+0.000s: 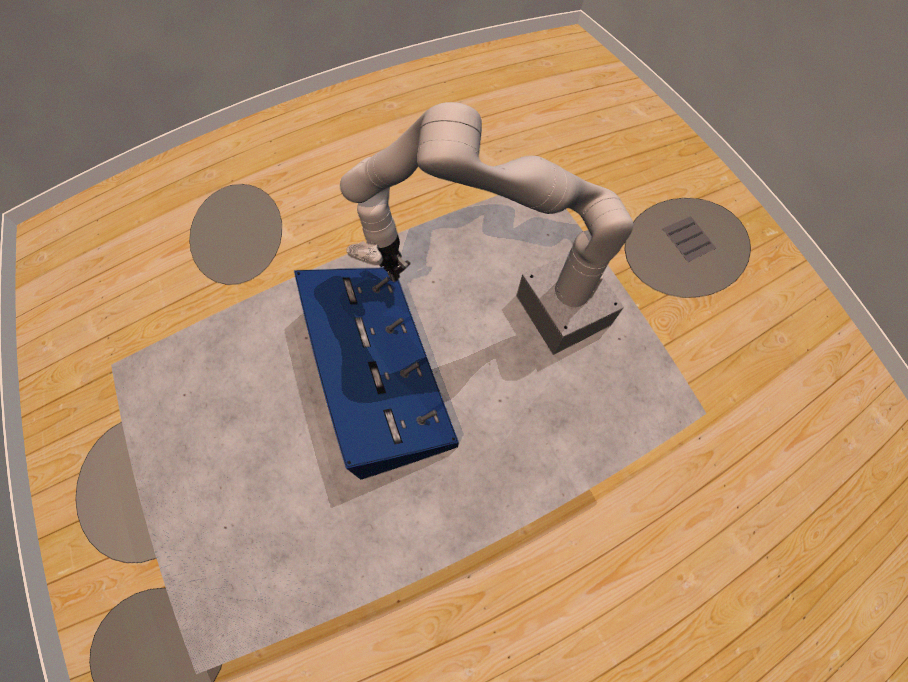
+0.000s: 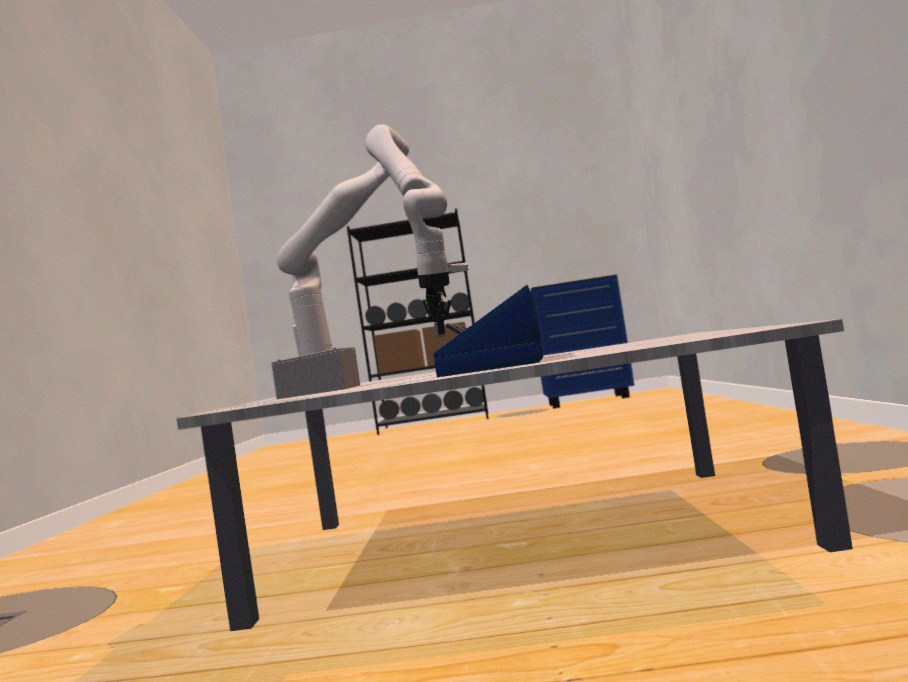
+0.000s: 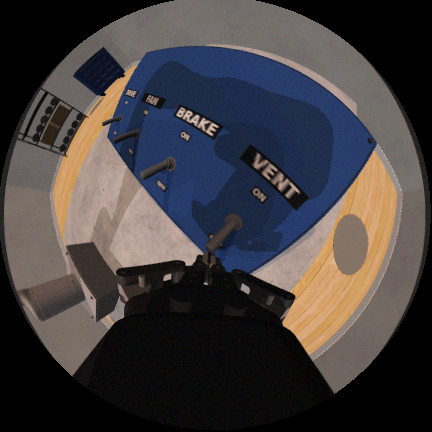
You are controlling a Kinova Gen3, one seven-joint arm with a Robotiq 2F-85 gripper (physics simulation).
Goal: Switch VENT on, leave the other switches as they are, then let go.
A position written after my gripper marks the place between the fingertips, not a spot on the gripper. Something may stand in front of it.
Observation:
I see my gripper (image 2: 440,336) and a blue sloped switch panel (image 1: 375,408).
My gripper also shows in image 1 (image 1: 395,279) and in image 3 (image 3: 207,258). The blue sloped switch panel is seen too in image 3 (image 3: 247,138).

